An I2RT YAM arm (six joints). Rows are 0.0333 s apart.
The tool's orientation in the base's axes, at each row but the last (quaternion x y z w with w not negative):
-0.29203 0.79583 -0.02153 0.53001
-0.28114 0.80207 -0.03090 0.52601
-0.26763 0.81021 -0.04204 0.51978
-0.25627 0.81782 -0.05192 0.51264
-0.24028 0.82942 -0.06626 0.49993
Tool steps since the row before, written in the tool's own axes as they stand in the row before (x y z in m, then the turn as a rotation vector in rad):
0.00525 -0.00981 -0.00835 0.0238 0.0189 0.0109
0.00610 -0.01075 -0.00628 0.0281 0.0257 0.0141
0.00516 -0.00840 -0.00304 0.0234 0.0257 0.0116
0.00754 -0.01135 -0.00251 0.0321 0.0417 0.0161
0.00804 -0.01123 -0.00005 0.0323 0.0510 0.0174
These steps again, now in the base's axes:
-0.00422 -0.01299 0.00266 -0.0054 0.0071 -0.0310
-0.00267 -0.01353 0.00146 -0.0067 0.0115 -0.0384
-0.00099 -0.01027 0.00007 -0.0074 0.0132 -0.0334
-0.00060 -0.01381 -0.00100 -0.0123 0.0237 -0.0481
0.00060 -0.01358 -0.00245 -0.0144 0.0319 -0.0522

